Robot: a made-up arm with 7 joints.
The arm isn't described. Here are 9 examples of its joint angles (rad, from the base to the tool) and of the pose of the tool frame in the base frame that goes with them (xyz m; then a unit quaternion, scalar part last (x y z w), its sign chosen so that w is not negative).
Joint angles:
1: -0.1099 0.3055 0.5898 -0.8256 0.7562 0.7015 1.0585
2: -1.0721 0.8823 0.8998 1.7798 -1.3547 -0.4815 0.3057
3: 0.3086 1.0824 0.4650 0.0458 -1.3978 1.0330 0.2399
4: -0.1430 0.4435 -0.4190 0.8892 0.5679 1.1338 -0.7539
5: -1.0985 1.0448 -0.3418 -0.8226 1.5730 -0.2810 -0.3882
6: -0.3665 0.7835 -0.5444 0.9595 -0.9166 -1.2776 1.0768
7: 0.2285 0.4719 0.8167 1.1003 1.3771 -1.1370 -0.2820
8: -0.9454 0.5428 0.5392 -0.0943 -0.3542 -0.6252 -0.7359
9: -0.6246 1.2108 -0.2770 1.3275 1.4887 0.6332 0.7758
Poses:
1: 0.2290 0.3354 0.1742 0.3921 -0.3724 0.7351 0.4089
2: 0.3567 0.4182 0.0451 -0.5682 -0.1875 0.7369 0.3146
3: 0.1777 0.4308 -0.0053 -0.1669 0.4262 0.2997 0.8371
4: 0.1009 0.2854 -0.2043 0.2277 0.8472 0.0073 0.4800
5: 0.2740 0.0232 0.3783 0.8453 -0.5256 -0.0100 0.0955
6: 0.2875 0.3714 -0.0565 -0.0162 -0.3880 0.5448 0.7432
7: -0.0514 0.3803 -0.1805 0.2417 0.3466 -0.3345 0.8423
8: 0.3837 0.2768 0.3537 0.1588 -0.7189 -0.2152 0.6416
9: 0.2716 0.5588 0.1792 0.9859 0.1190 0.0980 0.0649
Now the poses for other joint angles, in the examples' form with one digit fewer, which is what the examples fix.
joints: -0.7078 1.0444 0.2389 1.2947 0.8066 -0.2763 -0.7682
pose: 0.305 0.498 0.110 0.371 0.419 -0.095 0.823
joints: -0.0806 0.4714 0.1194 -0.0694 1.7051 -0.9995 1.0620
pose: 0.297 0.158 -0.059 0.454 -0.617 -0.266 0.585
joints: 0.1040 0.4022 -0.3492 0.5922 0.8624 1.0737 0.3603
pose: 0.055 0.287 -0.229 0.717 0.455 0.070 0.523
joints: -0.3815 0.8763 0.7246 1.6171 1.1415 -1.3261 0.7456
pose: 0.214 0.435 -0.053 0.360 -0.169 0.155 0.904
